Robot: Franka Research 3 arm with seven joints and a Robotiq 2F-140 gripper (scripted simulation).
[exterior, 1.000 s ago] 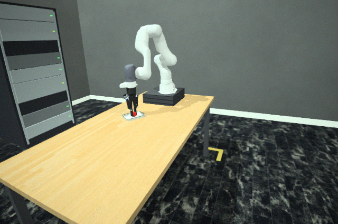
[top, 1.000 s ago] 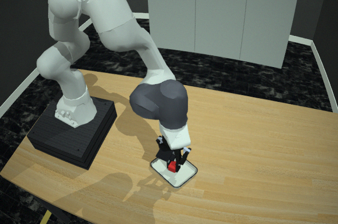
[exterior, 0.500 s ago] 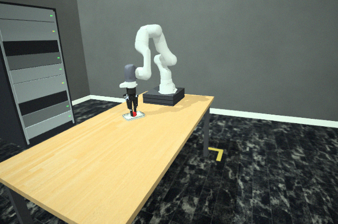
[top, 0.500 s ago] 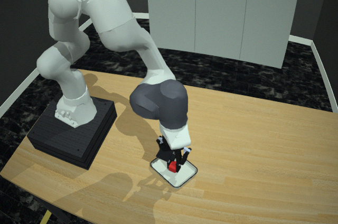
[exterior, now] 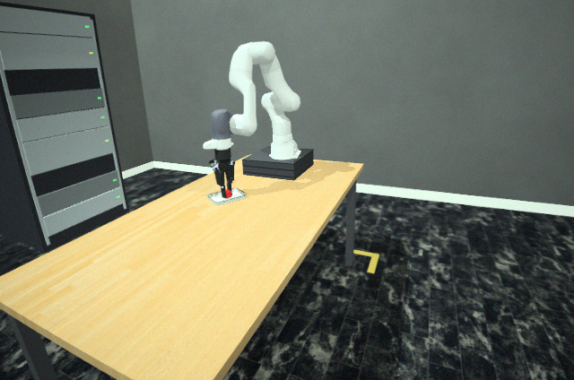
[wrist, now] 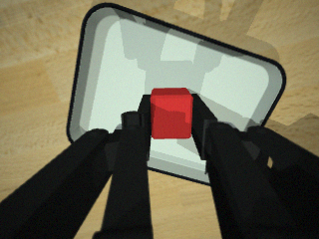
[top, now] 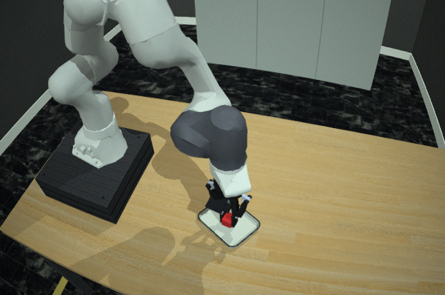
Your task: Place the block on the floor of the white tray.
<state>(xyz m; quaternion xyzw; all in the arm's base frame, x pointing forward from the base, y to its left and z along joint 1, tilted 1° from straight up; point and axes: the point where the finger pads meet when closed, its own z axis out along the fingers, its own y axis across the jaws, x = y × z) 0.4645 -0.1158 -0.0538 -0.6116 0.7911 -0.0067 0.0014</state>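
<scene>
Right now the red block is 2 cm below my hand. The rest, counted from my hand: white tray (3 cm below).
</scene>
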